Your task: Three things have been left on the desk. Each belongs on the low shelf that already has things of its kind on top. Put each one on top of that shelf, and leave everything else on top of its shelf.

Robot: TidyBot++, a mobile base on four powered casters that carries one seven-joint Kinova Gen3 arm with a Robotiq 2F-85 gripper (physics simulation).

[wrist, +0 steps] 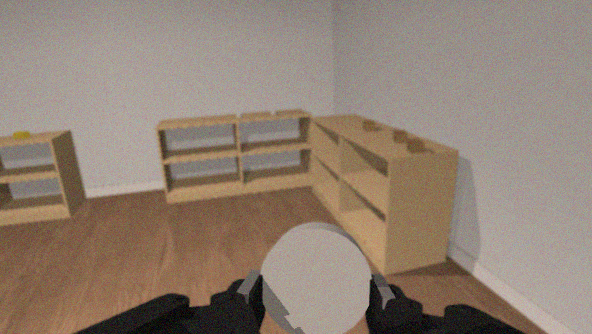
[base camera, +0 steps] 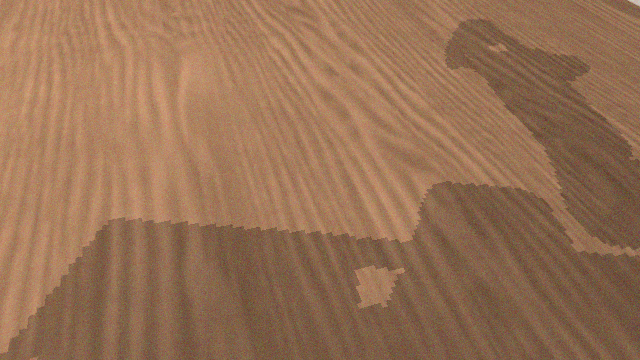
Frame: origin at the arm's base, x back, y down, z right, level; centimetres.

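Seen in the pictures: gripper, fingertip midpoint: point(wrist: 315, 292).
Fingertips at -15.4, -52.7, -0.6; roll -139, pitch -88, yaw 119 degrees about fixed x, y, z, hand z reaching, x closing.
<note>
Offsets run from my fingertips to a thing's top centre, as dx, dy, dz. Level surfaces: height alone.
My gripper point(wrist: 315, 292) is shut on a round, light-grey thing with a flat circular face, seen at the bottom middle of the wrist view; its lower part is cut off. In the wrist view a low wooden shelf point(wrist: 421, 215) stands along the right wall, with small brown blocks @(-193.5, +26.4, +25.5) point(wrist: 371, 125) @(-162.9, +26.4, +38.4) point(wrist: 400, 136) @(-142.2, +26.4, +41.1) point(wrist: 415, 145) on top. A second low shelf @(dy +31.4) point(wrist: 197, 122) stands at the back, with flat tan things point(wrist: 256, 115) point(wrist: 290, 112) on its right half. A third low shelf point(wrist: 69, 175) at the left edge bears a small yellow thing point(wrist: 21, 135). The desk does not show.
The back and right shelves meet near the room corner. A gap of wooden floor @(dy +92.4) point(wrist: 125, 235) separates the left shelf from the back one. Grey walls point(wrist: 200, 60) stand behind. The base camera view shows wooden floor point(base camera: 225, 125) with dark shadows across it.
</note>
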